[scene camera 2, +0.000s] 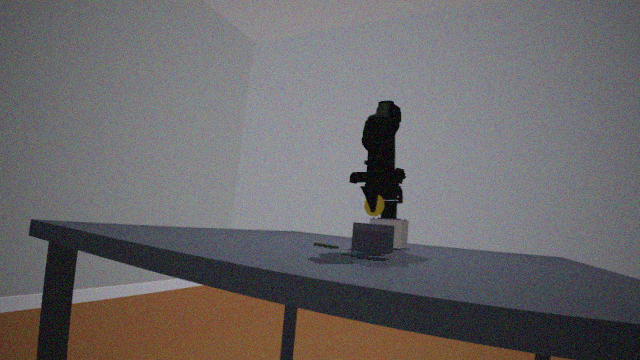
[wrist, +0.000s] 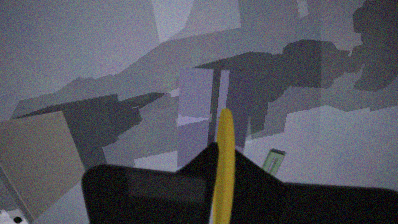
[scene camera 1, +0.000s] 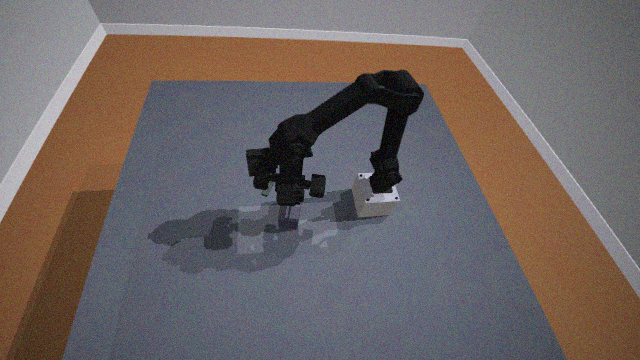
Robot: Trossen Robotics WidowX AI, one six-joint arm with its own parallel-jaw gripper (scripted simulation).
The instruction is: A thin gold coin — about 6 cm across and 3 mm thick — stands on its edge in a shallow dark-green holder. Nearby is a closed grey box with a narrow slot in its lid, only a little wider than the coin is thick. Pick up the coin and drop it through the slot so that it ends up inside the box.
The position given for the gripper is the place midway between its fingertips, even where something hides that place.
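Labels:
The gripper (scene camera 1: 289, 197) is carrying a gold coin.

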